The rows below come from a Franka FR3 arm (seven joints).
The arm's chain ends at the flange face. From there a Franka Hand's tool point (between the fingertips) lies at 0.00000 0.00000 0.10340 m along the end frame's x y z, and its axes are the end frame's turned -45 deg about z.
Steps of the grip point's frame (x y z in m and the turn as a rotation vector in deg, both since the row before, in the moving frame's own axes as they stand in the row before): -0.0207 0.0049 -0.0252 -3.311 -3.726 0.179; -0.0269 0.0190 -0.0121 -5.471 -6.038 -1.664; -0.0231 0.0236 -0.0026 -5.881 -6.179 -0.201; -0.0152 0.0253 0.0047 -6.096 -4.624 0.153; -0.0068 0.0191 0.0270 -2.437 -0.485 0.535
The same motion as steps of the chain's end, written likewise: -0.0106 0.0091 -0.0248 -4.976 -0.293 0.179; -0.0051 0.0178 -0.0111 -8.138 -0.401 -1.664; 0.0007 0.0177 -0.0015 -8.528 -0.211 -0.201; 0.0053 0.0150 0.0056 -7.580 1.041 0.153; 0.0062 0.0146 0.0271 -2.066 1.380 0.535
